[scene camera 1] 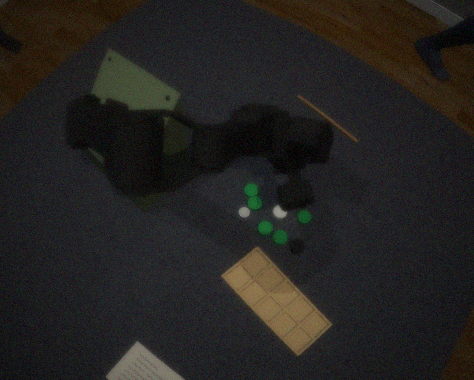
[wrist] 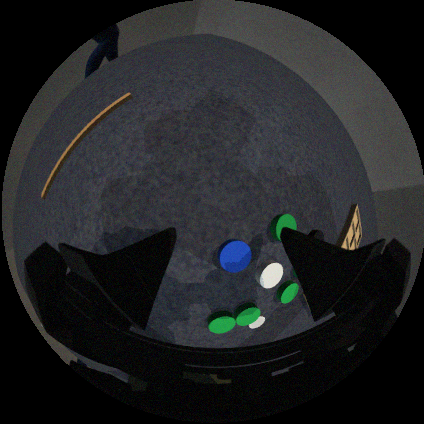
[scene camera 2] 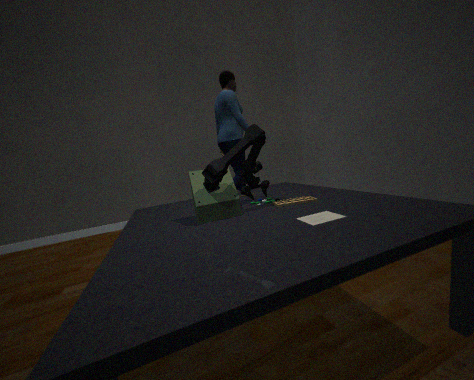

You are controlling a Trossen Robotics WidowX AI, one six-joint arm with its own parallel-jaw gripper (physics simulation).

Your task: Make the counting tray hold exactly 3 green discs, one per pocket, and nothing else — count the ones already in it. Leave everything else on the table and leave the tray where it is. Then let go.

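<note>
The wooden counting tray (scene camera 1: 240, 276) (scene camera 2: 278, 203) (wrist: 353, 226) lies flat; its pockets look empty in scene camera 1. Several green discs lie on the table: a touching pair (scene camera 1: 251, 190) (wrist: 222, 324), two nearer the tray (scene camera 1: 265, 227) (scene camera 1: 280, 237), and one at the right (scene camera 1: 304, 216) (wrist: 286, 226). My gripper (scene camera 1: 295, 194) (scene camera 2: 256, 194) (wrist: 229, 232) is open and empty above the table. A blue disc (wrist: 235, 256) lies between the fingers' lines in the wrist view and is hidden under the gripper in scene camera 1. The right finger partly covers some discs in the wrist view.
A large white disc (scene camera 1: 280, 211) (wrist: 271, 275), a smaller white disc (scene camera 1: 244, 212) (wrist: 257, 322) and a black disc (scene camera 1: 296, 245) lie among the greens. A thin stick (scene camera 1: 327, 118) (wrist: 80, 135), a green block (scene camera 1: 132, 82) (scene camera 2: 217, 210) and a paper (scene camera 1: 142, 365) (scene camera 2: 321, 218) are also there.
</note>
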